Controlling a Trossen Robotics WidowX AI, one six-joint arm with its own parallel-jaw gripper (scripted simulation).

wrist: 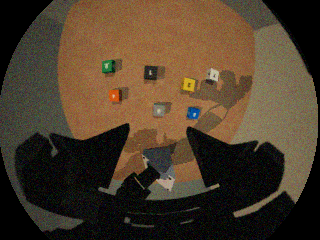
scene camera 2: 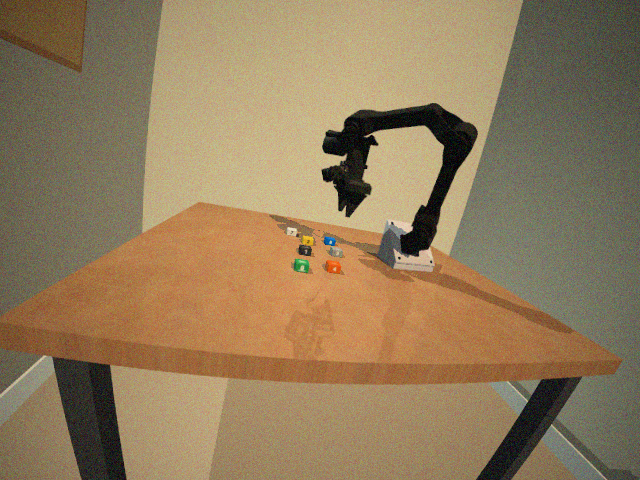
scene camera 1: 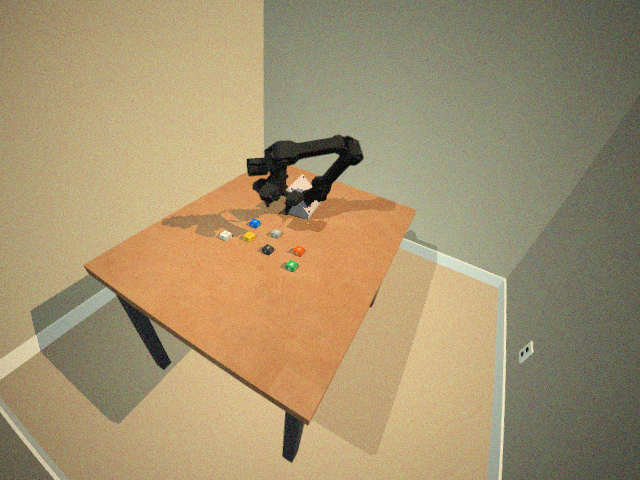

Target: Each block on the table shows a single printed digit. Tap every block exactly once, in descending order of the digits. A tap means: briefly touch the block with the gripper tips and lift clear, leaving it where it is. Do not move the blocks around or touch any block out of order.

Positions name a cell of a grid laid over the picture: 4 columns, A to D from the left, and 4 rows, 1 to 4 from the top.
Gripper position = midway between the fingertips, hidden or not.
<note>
My gripper (scene camera 2: C2) is open and holds nothing.
My gripper also shows in the wrist view (wrist: B3) and in scene camera 1 (scene camera 1: B2).
</note>
